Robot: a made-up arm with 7 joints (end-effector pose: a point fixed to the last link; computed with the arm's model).
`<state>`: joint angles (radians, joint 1 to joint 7).
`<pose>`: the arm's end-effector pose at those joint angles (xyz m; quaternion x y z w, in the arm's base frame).
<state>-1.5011 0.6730 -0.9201 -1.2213 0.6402 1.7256 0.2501</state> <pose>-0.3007 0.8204 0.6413 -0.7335 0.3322 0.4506 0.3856</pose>
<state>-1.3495 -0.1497 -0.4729 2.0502 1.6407 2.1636 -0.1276</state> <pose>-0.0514 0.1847 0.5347 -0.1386 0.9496 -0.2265 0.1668</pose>
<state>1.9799 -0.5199 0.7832 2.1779 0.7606 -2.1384 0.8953</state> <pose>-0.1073 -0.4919 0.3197 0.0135 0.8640 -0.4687 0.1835</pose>
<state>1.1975 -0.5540 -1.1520 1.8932 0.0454 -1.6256 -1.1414</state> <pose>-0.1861 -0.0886 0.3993 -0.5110 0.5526 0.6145 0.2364</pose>
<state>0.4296 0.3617 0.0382 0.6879 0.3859 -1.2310 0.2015</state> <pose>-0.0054 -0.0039 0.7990 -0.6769 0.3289 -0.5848 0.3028</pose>
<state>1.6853 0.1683 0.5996 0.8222 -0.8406 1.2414 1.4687</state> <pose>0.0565 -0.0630 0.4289 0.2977 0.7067 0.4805 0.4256</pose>
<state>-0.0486 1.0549 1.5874 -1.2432 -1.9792 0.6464 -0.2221</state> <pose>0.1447 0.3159 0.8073 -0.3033 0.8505 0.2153 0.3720</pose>
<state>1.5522 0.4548 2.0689 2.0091 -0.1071 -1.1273 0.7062</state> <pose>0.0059 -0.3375 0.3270 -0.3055 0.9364 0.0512 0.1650</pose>
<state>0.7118 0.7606 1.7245 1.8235 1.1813 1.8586 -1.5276</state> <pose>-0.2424 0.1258 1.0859 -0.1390 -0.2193 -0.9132 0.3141</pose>
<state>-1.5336 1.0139 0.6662 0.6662 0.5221 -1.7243 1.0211</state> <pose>-0.1511 0.2167 0.3249 0.7341 -0.4186 0.3679 0.3878</pose>
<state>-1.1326 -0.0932 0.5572 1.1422 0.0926 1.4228 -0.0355</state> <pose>-0.3253 0.1196 0.6877 0.2460 0.6770 -0.6905 0.0658</pose>
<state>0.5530 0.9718 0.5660 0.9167 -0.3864 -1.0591 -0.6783</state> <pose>-0.0391 0.0383 0.9920 -0.6046 0.1994 -0.7186 0.2799</pose>
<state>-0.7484 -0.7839 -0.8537 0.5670 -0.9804 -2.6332 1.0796</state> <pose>-0.0705 -0.0935 0.9681 0.2905 0.4404 -0.3787 0.7604</pose>
